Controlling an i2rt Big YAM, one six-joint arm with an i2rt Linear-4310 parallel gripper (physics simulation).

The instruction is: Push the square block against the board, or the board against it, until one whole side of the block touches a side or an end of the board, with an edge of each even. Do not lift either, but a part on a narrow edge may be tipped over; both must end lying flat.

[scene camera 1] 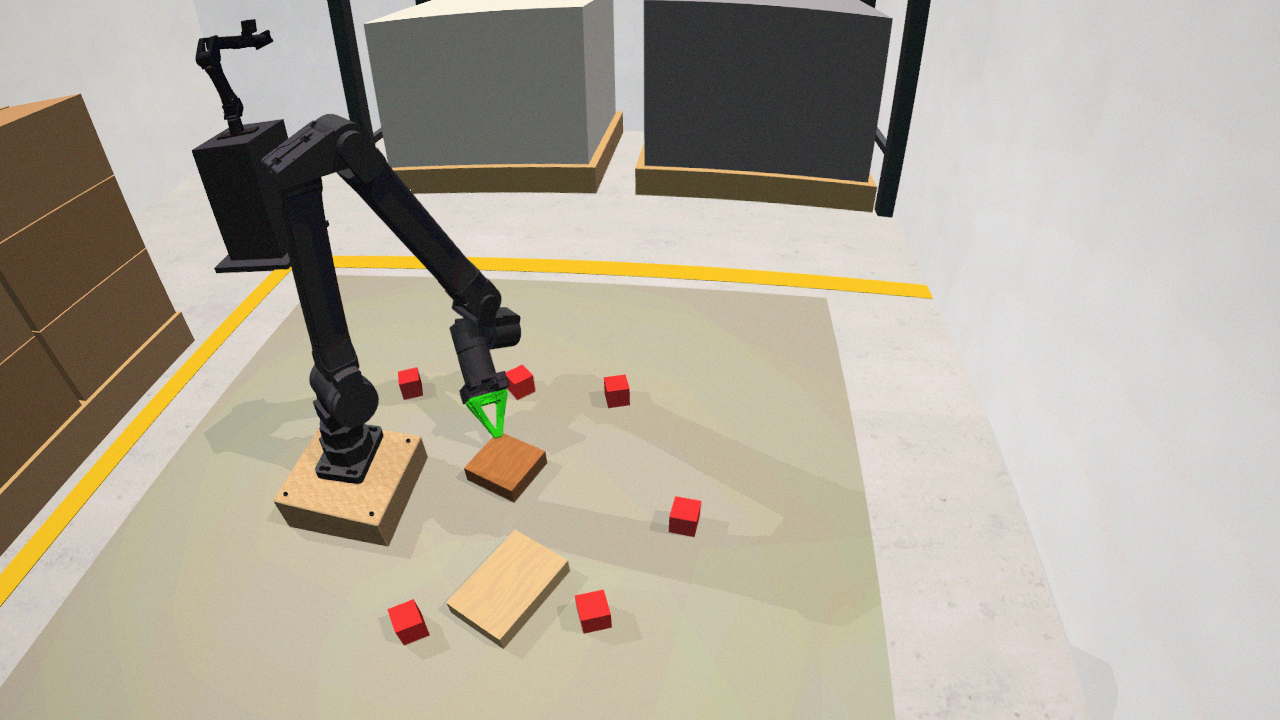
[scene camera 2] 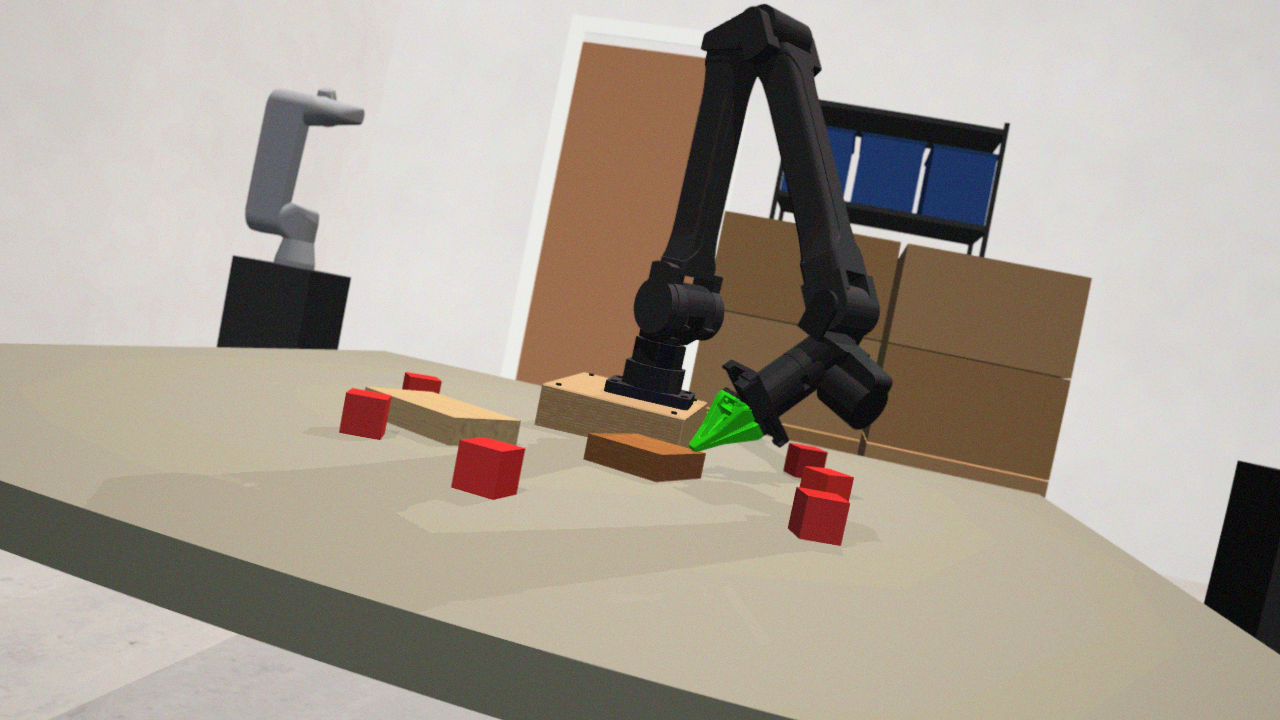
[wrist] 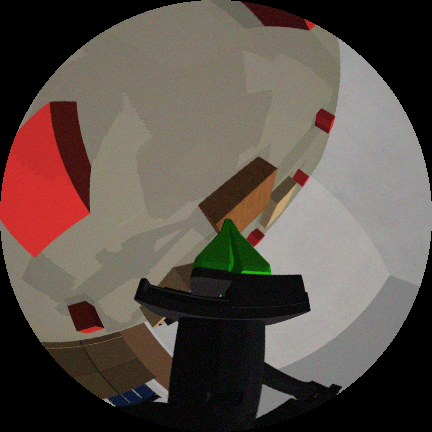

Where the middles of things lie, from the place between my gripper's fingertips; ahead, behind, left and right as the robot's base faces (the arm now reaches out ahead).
The square block (scene camera 2: pixel 645 457) lies 20 mm ahead of my hand, 50 mm to the right of it and 20 mm below it. The rest, counted from my hand: board (scene camera 1: pixel 507 589): 70 mm ahead, 280 mm to the right, 20 mm below.
